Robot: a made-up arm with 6 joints.
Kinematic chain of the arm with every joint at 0, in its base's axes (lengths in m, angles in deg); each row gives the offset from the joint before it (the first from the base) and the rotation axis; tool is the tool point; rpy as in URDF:
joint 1: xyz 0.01 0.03 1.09 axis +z
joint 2: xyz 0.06 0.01 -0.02 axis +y
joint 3: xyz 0.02 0 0.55 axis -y
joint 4: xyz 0 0 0.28 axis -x
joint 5: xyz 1.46 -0.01 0 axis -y
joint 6: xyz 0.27 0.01 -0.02 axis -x
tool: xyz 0.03 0.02 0 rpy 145.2 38.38 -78.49
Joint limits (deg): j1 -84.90..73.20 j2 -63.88..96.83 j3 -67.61..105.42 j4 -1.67..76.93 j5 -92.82..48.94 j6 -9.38..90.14
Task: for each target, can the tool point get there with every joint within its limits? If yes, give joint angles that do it. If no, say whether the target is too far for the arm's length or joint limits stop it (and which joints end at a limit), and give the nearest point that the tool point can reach.
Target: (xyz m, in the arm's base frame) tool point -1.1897 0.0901 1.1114
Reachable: no: joint limits stop it (at a limit: joint 2, joint 3) | nearest point -0.8725 0.0742 0.5828 | short by 0.617 m
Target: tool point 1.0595 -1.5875 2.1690
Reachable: yes | joints -54.08 34.54 54.58 30.72 -38.65 81.18
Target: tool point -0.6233 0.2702 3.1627
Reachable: yes | joints -27.85 -49.85 43.70 66.38 -17.59 3.06
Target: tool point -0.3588 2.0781 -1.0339
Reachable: no: too far | nearest point 0.2350 1.5304 -0.4644 | short by 0.988 m
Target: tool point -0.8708 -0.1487 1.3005
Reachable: no: joint limits stop it (at a limit: joint 2, joint 3) | nearest point -0.7543 -0.1251 0.6215 | short by 0.689 m
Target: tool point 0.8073 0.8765 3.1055
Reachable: yes | joints 42.65 14.16 61.39 43.34 21.41 17.49
